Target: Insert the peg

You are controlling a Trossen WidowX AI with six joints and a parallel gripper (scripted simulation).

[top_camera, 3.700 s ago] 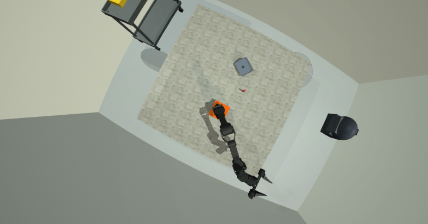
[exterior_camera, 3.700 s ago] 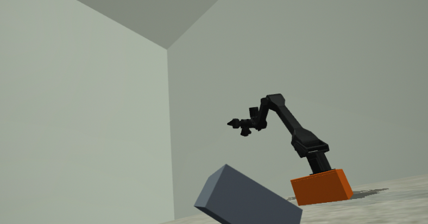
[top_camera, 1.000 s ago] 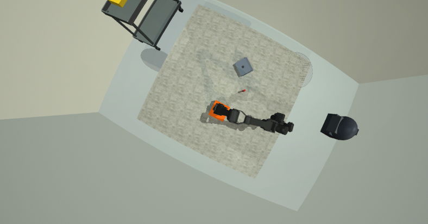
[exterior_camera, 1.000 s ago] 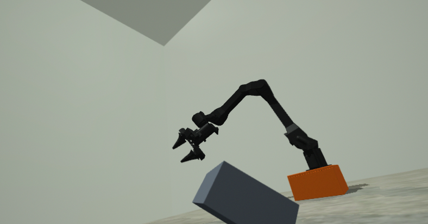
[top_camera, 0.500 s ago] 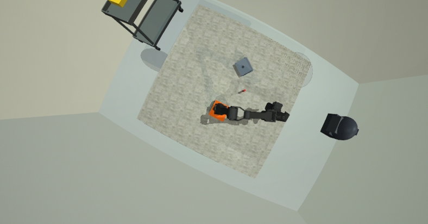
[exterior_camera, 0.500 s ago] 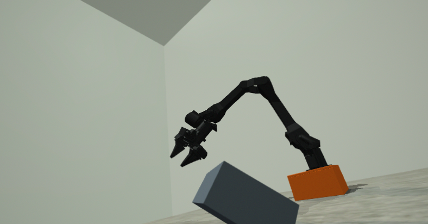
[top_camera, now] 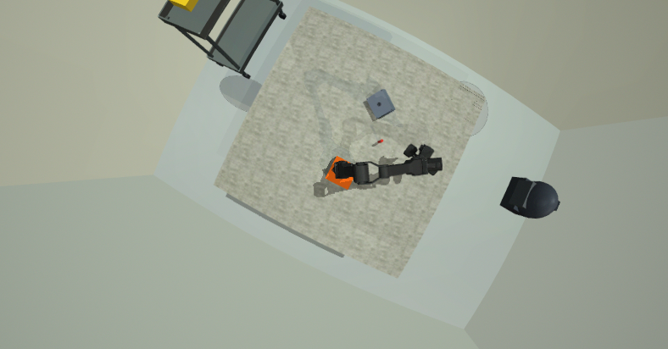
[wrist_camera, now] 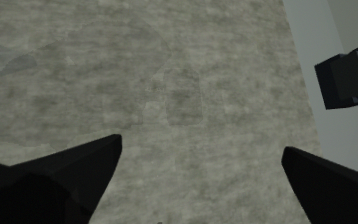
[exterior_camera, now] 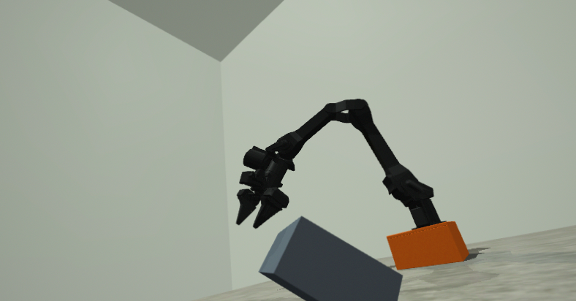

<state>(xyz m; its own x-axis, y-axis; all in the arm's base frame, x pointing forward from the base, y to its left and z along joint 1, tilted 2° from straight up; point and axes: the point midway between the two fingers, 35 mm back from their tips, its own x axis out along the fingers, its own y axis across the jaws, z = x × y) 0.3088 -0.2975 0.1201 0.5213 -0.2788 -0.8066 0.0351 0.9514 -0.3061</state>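
Now: gripper tip 220 mm to the right of the red round peg, 100 mm above it and 60 mm past it. Also, from my gripper tip: sloped blue-grey panel 340 mm to the left, 110 mm below, 110 mm ahead.
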